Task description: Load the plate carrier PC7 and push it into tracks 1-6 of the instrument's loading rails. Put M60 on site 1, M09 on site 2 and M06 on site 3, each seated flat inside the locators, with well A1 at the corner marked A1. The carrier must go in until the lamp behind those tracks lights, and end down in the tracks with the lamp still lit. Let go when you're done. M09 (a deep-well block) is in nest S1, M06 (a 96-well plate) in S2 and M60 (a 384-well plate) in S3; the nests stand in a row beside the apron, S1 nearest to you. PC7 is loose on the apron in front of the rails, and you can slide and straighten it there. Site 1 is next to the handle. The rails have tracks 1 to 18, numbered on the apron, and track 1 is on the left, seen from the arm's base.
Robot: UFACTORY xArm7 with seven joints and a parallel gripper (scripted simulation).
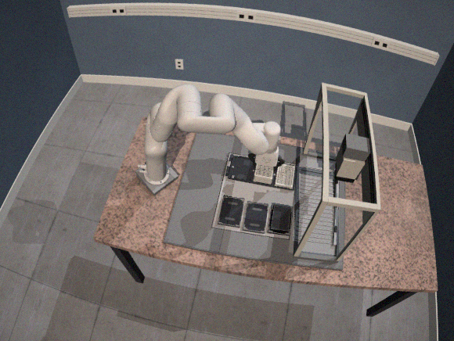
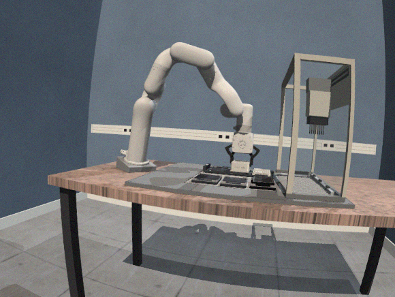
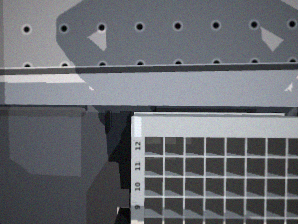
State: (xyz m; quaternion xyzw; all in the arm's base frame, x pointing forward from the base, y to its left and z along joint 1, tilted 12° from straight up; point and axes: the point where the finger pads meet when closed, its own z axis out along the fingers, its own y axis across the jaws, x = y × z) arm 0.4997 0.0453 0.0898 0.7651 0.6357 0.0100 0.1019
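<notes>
The dark plate carrier PC7 is 1 cm behind my hand and 3 cm below it. Round my hand: white deep-well block M09: 1 cm below; nest S2: 5 cm behind, 24 cm to the right, 4 cm below; white 96-well plate M06: 10 cm ahead, 2 cm to the right, 3 cm below.
</notes>
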